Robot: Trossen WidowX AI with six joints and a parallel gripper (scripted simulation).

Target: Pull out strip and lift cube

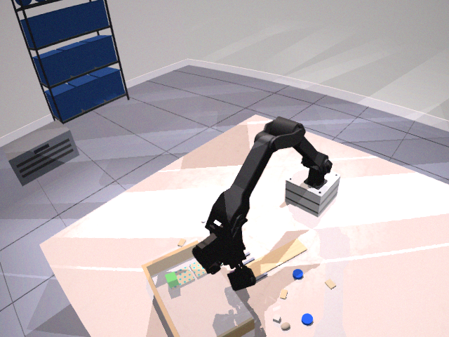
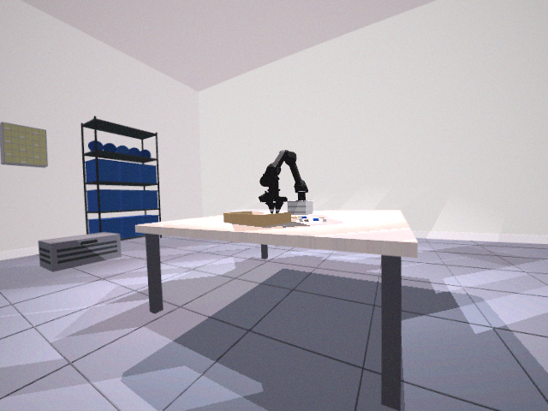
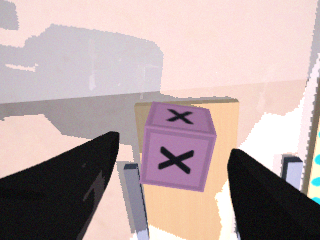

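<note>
Now: the labelled cube 1 cm below my gripper tip. Also, from my gripper tip: pebble 20 cm to the left, 2 cm below, 1 cm ahead; tan strip 12 cm behind, 3 cm below, 2 cm to the left.
</note>
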